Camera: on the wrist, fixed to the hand. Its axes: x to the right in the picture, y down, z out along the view.
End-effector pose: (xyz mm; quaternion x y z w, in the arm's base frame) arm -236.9 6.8 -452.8 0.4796 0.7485 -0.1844 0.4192
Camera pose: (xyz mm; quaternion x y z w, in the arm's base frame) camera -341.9 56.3 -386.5 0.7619 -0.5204 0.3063 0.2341
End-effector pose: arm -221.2 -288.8 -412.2 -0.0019 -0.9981 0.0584 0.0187
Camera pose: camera -211.2 -334.4 -286.9 0.9821 0.0134 -0.0934 0.1632
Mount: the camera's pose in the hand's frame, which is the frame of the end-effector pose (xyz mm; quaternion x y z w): -5.6 -59.9 -119.4 0.0738 -0.1060 0.9915 0.0176
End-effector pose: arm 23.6 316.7 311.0 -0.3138 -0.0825 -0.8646 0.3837
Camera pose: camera -73.6 315.8 219.2 -0.1506 0.2052 0.4046 0.8784
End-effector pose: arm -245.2 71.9 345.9 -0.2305 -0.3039 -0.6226 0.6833
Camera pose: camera -289.5 -14.0 253.5 -0.3209 0.1048 0.7134 0.6141
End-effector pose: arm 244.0 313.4 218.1 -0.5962 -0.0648 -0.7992 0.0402
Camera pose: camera 124.0 354.4 175.9 -0.1565 0.5267 0.0938 0.8302
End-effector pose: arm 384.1 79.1 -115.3 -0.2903 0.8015 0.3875 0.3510
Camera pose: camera 391.2 -50.1 -81.8 -0.8565 -0.2933 -0.3264 0.2716
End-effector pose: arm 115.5 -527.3 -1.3 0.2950 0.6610 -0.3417 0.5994
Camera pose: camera -2.3 -466.5 15.9 0.6686 -0.3696 0.5082 0.3976
